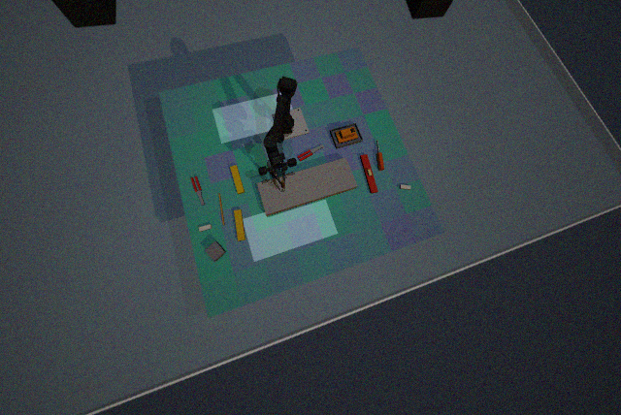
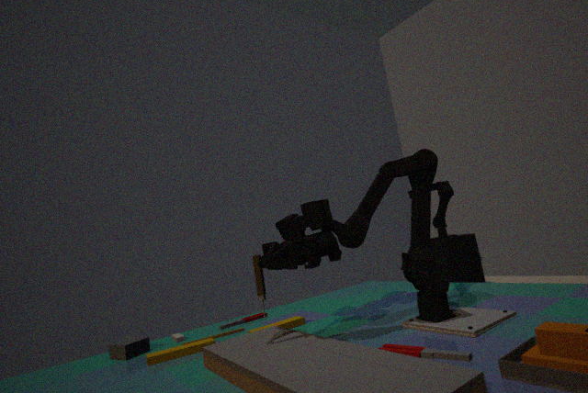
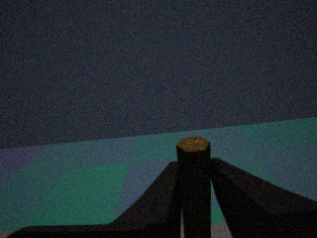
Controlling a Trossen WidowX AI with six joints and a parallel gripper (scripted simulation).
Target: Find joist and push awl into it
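Right now my gripper tip is 6 cm above the brown-handled awl. The rest, counted from my gripper tip: pencil: 3 cm ahead, 33 cm to the right, 20 cm below; then red level: 4 cm behind, 50 cm to the left, 18 cm below; then grey block: 24 cm ahead, 38 cm to the right, 18 cm below.
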